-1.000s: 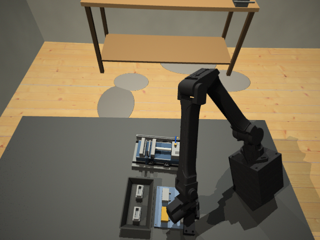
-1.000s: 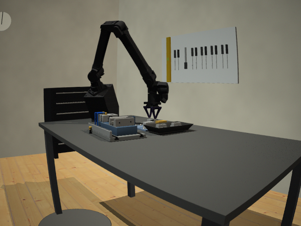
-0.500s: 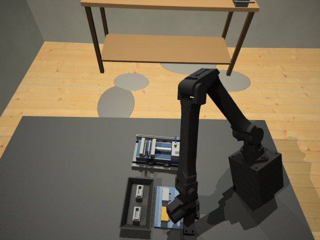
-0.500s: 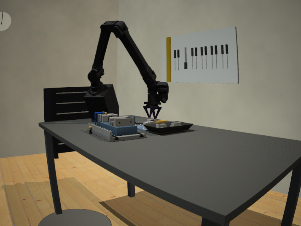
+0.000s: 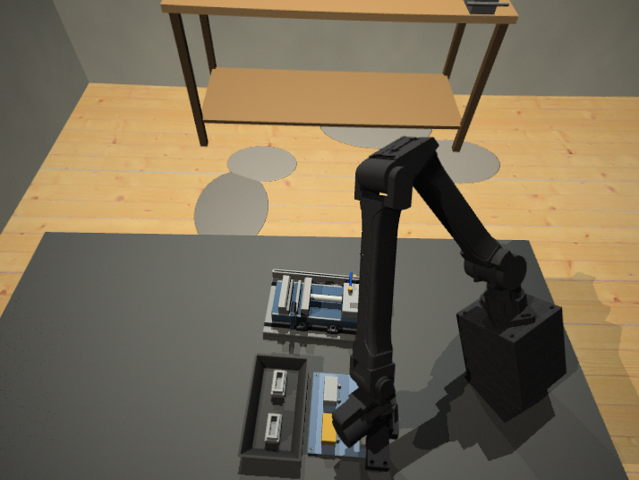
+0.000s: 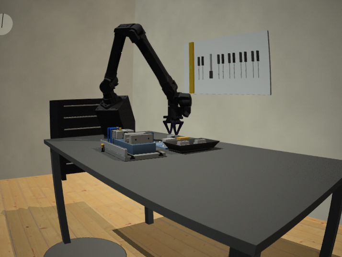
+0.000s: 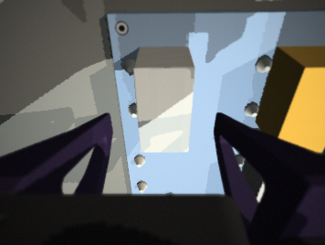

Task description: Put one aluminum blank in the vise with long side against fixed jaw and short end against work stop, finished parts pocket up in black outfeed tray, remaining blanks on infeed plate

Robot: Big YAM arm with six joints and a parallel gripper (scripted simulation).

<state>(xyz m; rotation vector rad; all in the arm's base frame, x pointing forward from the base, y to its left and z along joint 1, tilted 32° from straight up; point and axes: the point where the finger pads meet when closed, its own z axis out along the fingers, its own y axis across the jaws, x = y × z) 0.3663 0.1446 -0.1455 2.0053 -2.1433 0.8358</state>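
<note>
The gray aluminum blank lies 3 cm below my hand. The rest, counted from my hand: brass blank: 9 cm ahead, 3 cm below, 1 cm to the right; then infeed plate: 5 cm to the right, 5 cm below, 4 cm ahead; then work stop rod: 30 cm to the right, 16 cm ahead, 3 cm above.
</note>
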